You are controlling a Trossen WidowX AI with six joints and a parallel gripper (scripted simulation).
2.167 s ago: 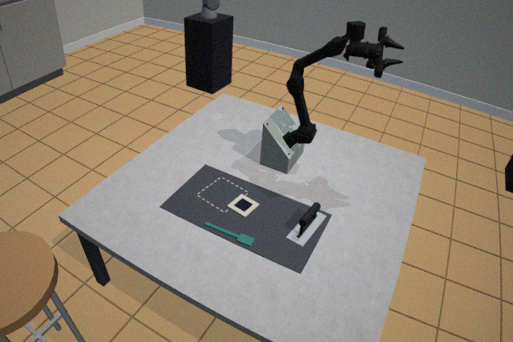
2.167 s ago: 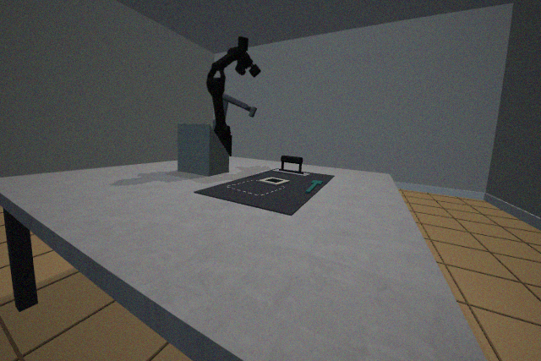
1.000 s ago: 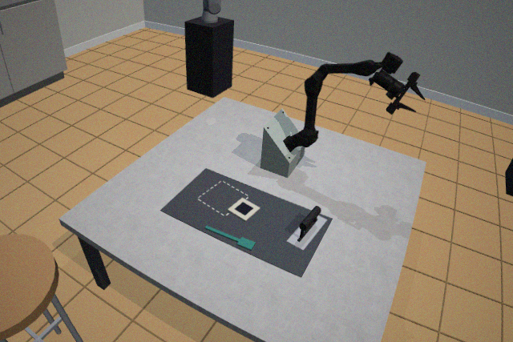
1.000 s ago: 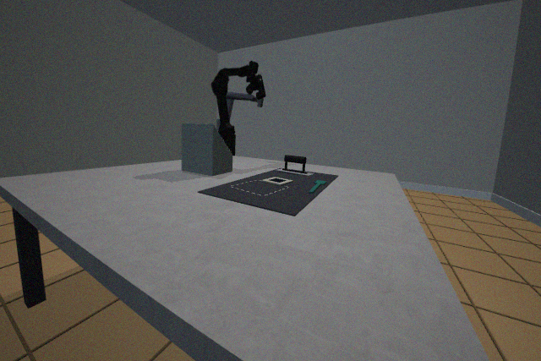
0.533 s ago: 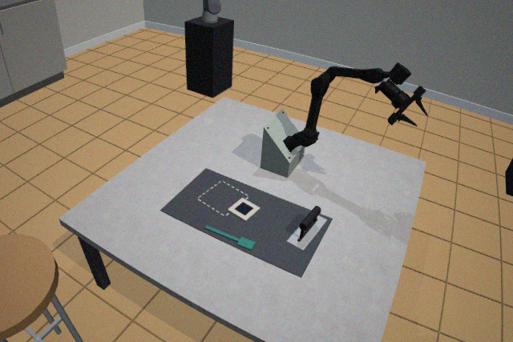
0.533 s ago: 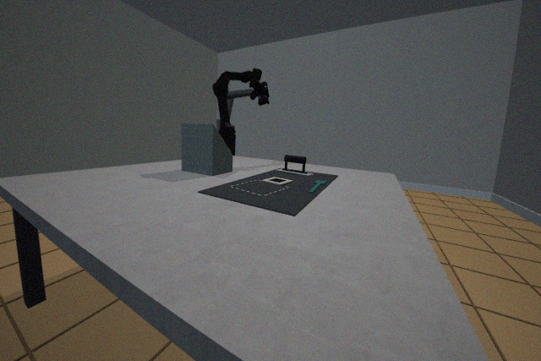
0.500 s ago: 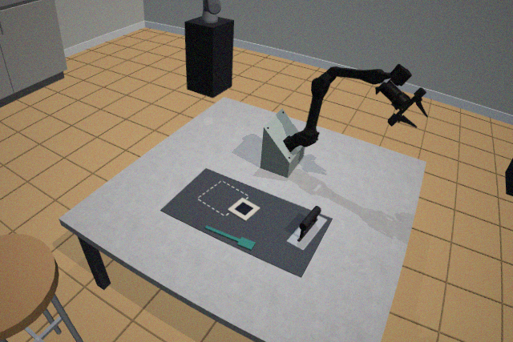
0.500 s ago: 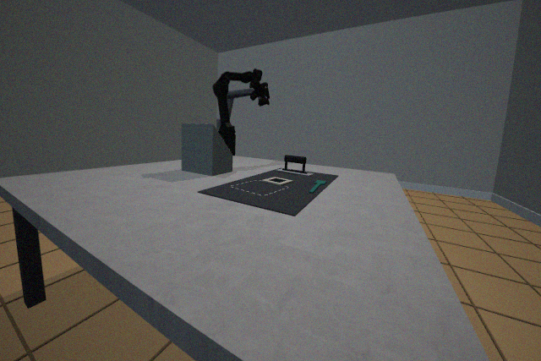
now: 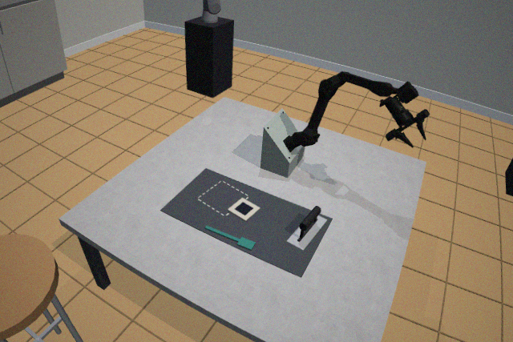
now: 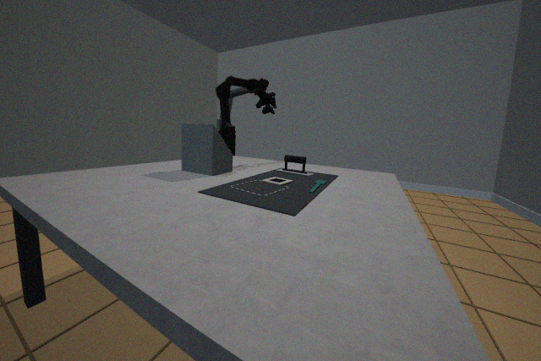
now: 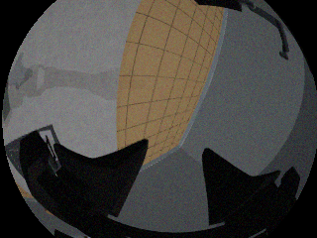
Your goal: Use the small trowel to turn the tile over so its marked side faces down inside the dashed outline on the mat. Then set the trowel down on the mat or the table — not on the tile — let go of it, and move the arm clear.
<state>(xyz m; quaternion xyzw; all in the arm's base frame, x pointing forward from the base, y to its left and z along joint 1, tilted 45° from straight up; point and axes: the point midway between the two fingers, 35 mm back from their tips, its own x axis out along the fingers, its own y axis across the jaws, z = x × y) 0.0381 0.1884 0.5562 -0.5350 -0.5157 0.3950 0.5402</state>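
Now: the black-handled tool 330 mm below my gripper tip, 330 mm ahead of it and 290 mm to the right of it. Also, from my gripper tip: green flat tool (510 mm to the right, 510 mm ahead, 370 mm below); then tile (560 mm to the right, 370 mm below, 350 mm ahead); then dark mat (540 mm to the right, 390 mm below, 370 mm ahead).
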